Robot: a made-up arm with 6 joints. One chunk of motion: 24 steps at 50 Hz.
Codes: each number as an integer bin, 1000 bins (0 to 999) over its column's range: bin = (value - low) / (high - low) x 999, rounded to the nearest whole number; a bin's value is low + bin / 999 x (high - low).
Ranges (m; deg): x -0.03..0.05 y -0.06..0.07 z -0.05..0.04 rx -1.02..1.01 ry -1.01..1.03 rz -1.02..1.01
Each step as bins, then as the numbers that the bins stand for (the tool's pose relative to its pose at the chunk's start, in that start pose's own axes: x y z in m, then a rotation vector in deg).
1 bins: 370 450 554 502 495 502
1 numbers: -0.0004 -0.0014 -0.0001 0.00 0.00 0.00
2 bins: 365 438 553 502 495 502
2 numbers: -0.0008 -0.0030 -0.0002 0.00 0.00 0.00
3 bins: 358 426 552 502 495 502
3 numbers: -0.0013 -0.0046 -0.0003 0.00 0.00 0.00
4 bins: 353 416 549 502 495 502
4 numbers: -0.0017 -0.0059 -0.0005 0.00 0.00 0.00
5 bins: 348 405 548 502 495 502
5 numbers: -0.0021 -0.0073 -0.0006 0.00 0.00 0.00
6 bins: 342 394 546 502 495 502
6 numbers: -0.0026 -0.0087 -0.0008 0.00 0.00 0.00
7 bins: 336 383 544 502 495 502
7 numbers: -0.0031 -0.0102 -0.0010 0.00 0.00 0.00
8 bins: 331 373 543 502 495 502
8 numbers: -0.0035 -0.0115 -0.0011 0.00 0.00 0.00
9 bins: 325 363 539 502 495 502
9 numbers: -0.0040 -0.0128 -0.0014 0.00 0.00 0.00
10 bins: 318 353 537 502 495 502
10 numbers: -0.0045 -0.0141 -0.0016 0.00 0.00 0.00
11 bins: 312 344 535 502 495 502
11 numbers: -0.0050 -0.0152 -0.0018 0.00 0.00 0.00
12 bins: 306 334 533 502 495 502
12 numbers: -0.0055 -0.0165 -0.0020 0.00 0.00 0.00
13 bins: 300 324 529 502 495 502
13 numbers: -0.0060 -0.0178 -0.0023 0.00 0.00 0.00
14 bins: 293 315 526 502 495 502
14 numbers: -0.0065 -0.0190 -0.0026 0.00 0.00 0.00
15 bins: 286 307 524 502 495 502
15 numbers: -0.0071 -0.0201 -0.0028 0.00 0.00 0.00
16 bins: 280 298 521 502 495 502
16 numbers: -0.0076 -0.0212 -0.0031 0.00 0.00 0.00
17 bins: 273 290 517 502 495 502
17 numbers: -0.0081 -0.0223 -0.0034 0.00 0.00 0.00
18 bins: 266 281 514 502 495 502
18 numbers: -0.0087 -0.0234 -0.0037 0.00 0.00 0.00
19 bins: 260 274 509 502 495 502
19 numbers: -0.0092 -0.0243 -0.0041 0.00 0.00 0.00
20 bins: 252 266 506 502 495 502
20 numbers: -0.0098 -0.0254 -0.0044 0.00 0.00 0.00
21 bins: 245 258 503 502 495 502
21 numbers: -0.0104 -0.0264 -0.0047 0.00 0.00 0.00
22 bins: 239 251 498 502 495 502
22 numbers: -0.0109 -0.0273 -0.0051 0.00 0.00 0.00
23 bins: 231 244 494 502 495 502
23 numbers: -0.0115 -0.0282 -0.0055 0.00 0.00 0.00
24 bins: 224 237 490 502 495 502
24 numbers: -0.0121 -0.0292 -0.0059 0.00 0.00 0.00
